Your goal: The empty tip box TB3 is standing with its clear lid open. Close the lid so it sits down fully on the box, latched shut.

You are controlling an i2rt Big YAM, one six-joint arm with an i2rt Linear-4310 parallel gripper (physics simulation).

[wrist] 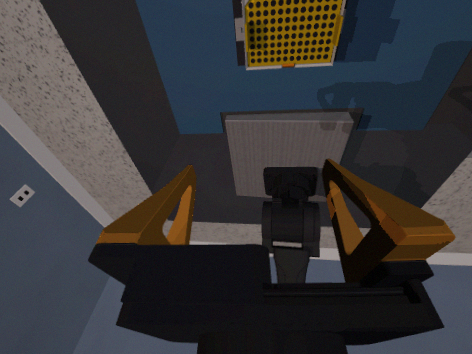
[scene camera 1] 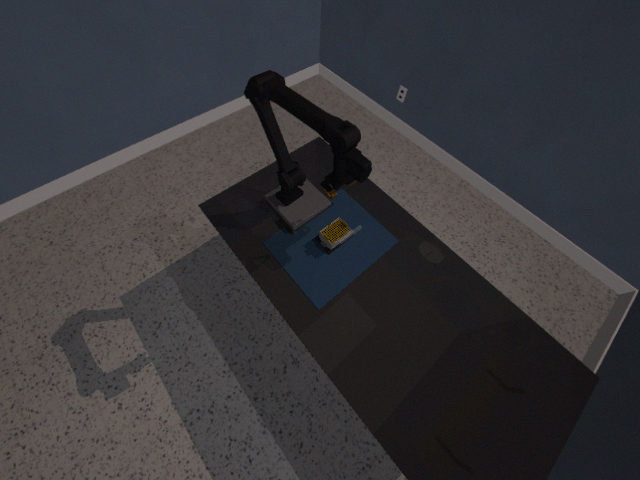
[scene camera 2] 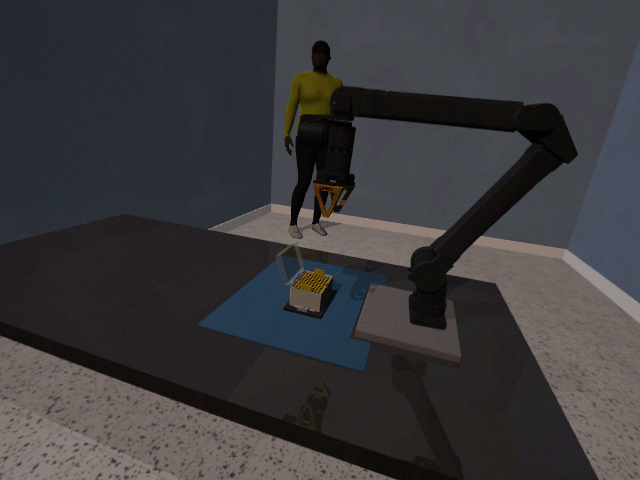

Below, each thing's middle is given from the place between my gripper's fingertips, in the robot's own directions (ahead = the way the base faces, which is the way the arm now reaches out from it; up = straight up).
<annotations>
Now: hand 200 mm above the yellow rack (wrist: 270,39), 40 mm to the left of it and 40 mm short of it.
</annotations>
